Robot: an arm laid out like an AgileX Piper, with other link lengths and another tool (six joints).
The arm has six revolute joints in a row. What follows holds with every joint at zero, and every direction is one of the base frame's.
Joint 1 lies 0.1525 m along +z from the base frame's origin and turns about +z.
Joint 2 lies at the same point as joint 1 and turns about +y.
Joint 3 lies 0.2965 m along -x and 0.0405 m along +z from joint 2 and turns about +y.
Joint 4 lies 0.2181 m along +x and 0.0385 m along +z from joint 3 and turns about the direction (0.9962, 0, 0.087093).
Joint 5 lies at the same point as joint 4 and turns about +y.
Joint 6 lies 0.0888 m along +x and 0.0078 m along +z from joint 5 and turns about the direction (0.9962, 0, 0.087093).
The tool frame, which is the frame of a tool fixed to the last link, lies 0.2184 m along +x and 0.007 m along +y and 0.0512 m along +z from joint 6; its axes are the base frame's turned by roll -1.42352, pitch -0.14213 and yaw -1.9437 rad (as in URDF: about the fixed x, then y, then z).
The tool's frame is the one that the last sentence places.
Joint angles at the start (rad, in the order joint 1, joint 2, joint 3, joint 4, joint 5, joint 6): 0.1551, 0.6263, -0.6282, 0.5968, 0.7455, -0.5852
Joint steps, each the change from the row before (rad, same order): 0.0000, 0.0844, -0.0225, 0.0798, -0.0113, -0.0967; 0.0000, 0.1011, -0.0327, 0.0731, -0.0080, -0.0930; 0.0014, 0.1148, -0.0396, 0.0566, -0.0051, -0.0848; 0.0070, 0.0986, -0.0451, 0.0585, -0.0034, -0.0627; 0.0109, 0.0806, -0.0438, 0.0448, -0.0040, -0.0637
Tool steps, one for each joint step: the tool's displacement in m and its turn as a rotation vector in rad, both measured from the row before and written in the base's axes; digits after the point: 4 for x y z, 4 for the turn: 0.0101, 0.0141, 0.0012, 0.0034, 0.0148, 0.0461; 0.0141, 0.0130, -0.0009, 0.0007, 0.0221, 0.0416; 0.0172, 0.0113, -0.0064, -0.0090, 0.0311, 0.0382; 0.0162, 0.0123, -0.0010, 0.0113, 0.0227, 0.0303; 0.0138, 0.0115, 0.0004, 0.0008, 0.0020, 0.0344
